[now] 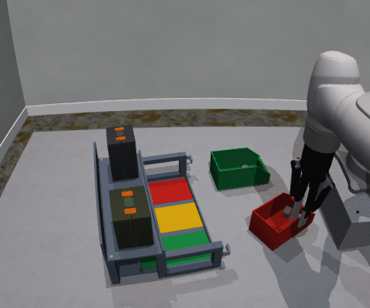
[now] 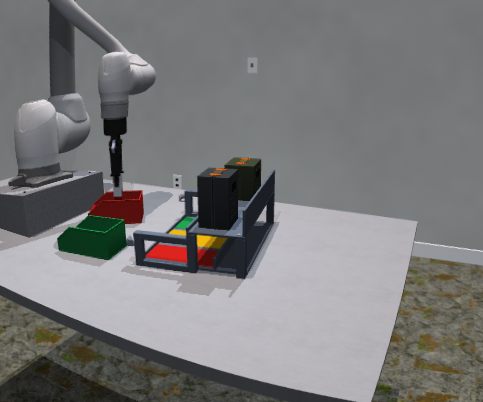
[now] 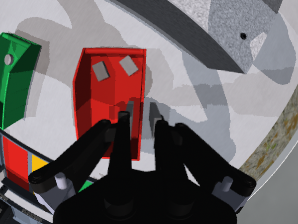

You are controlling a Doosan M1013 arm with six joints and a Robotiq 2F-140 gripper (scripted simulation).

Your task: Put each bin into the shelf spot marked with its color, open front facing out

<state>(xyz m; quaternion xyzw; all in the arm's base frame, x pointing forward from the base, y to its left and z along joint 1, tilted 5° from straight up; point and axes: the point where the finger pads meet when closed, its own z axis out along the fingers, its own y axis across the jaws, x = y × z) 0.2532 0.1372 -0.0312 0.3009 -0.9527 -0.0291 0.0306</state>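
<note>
Right now the red bin is 2 cm ahead of my hand, 4 cm to the right of it and 6 cm below it. From my hand the other things lie so: green bin: 13 cm ahead, 26 cm to the right, 6 cm below.
</note>
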